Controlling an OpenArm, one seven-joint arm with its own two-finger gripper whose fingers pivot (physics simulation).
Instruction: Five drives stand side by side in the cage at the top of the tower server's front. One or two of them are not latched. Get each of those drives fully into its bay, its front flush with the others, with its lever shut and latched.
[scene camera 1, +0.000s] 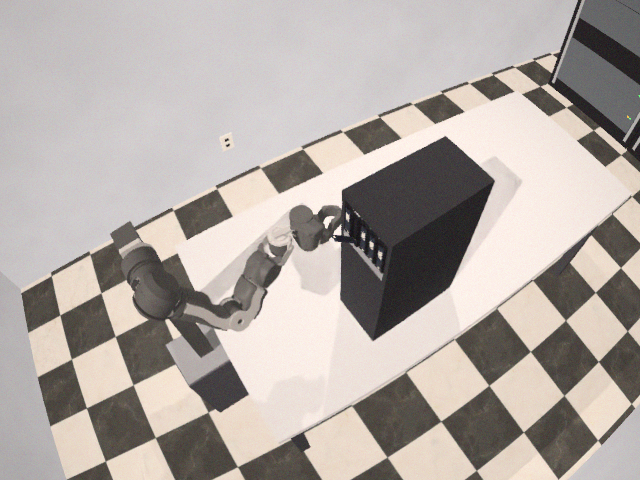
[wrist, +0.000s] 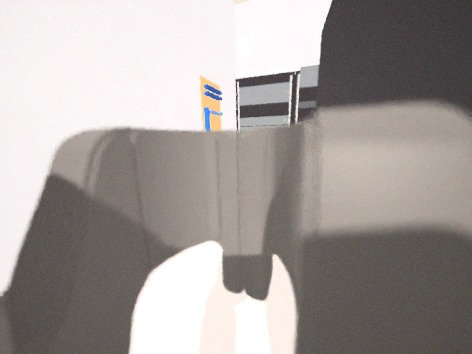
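Note:
The black tower server (scene camera 1: 418, 191) (wrist: 400, 50) stands on the table, with the drive cage (scene camera 1: 364, 240) at the top of its front. Several drives with pale marks stand side by side in it. One dark lever (scene camera 1: 343, 238) sticks out of the cage towards the arm, apparently from the second drive from the left in the scene view; the other levers are too small to judge. My gripper (scene camera 1: 339, 219) (wrist: 252, 209) is shut and empty. Its fingertips are close to the front's left edge, beside the lever; contact cannot be told. The drives do not show in the wrist view.
The white table (scene camera 1: 496, 129) carries the tower. The arm reaches in from its pedestal (scene camera 1: 217, 379) at the left end. A dark rack cabinet (scene camera 1: 594, 67) stands beyond the far right of the table. An orange panel (wrist: 211, 102) shows on the wall.

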